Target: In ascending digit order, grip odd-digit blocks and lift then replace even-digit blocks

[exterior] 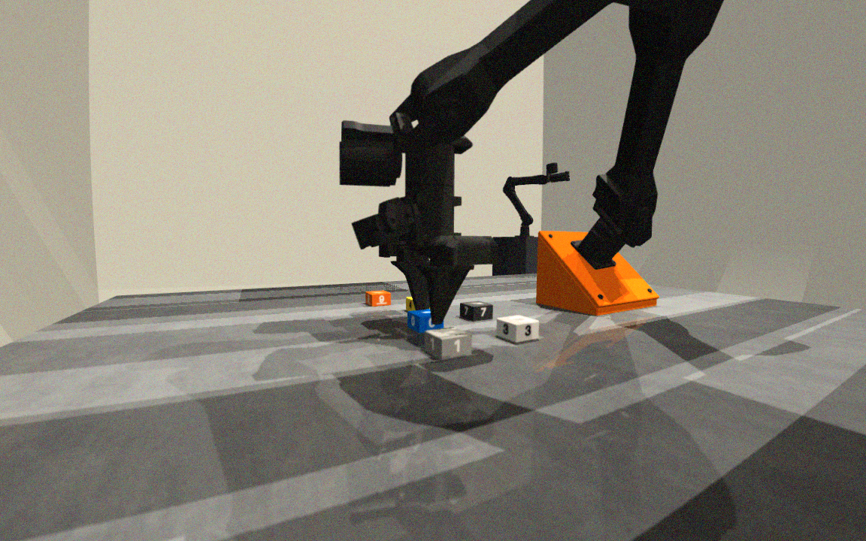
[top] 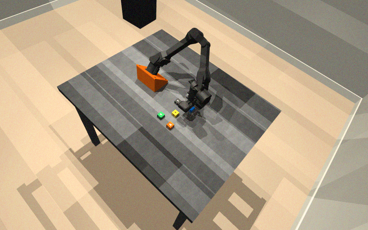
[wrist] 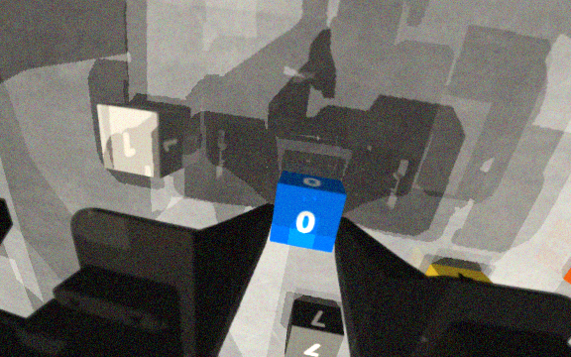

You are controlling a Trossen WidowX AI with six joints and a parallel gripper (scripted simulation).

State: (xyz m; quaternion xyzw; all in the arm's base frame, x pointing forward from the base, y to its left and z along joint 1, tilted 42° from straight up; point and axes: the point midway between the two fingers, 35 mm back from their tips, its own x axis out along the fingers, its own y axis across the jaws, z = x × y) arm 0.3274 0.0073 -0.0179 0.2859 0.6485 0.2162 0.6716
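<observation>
My gripper tip is 1 cm short of the blue 0 block. From my gripper tip the other things lie so: black 7 block (8 cm behind, 1 cm to the right); yellow 4 block (4 cm behind, 9 cm to the right); grey 1 block (4 cm ahead, 9 cm to the left).
</observation>
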